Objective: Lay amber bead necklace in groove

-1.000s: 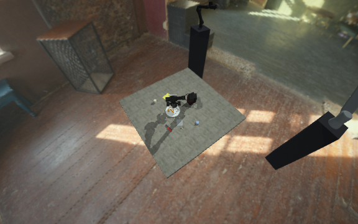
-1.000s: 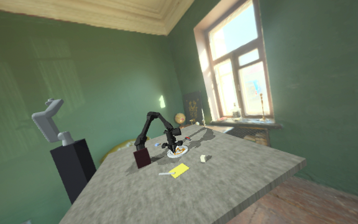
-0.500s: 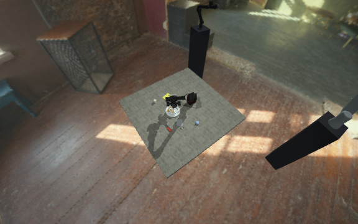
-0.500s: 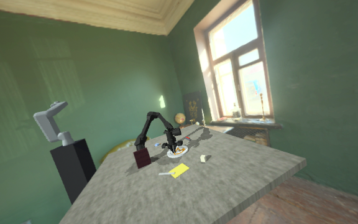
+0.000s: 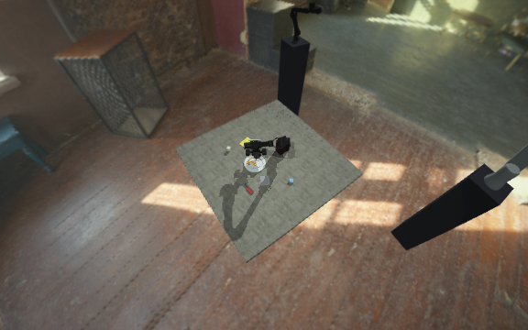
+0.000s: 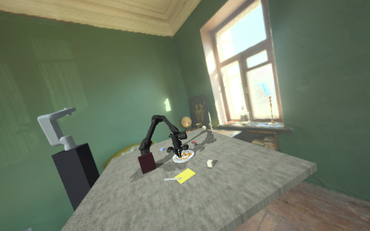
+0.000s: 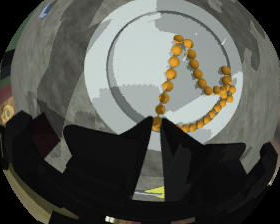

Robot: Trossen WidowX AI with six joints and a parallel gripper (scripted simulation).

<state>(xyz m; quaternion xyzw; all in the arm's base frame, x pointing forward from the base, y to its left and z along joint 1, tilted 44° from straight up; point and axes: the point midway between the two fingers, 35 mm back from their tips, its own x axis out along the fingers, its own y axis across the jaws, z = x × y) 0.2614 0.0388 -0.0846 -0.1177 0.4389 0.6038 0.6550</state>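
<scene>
My gripper tip is now 4 cm to the right of the board, 4 cm short of it and 2 cm above it. From my gripper tip the other things lie so: grey square: 25 cm to the left, 5 cm ahead, 2 cm below; then white stick: 22 cm to the right, 10 cm behind, 2 cm below; then yellow card: 23 cm to the right, 2 cm below, 1 cm behind.
</scene>
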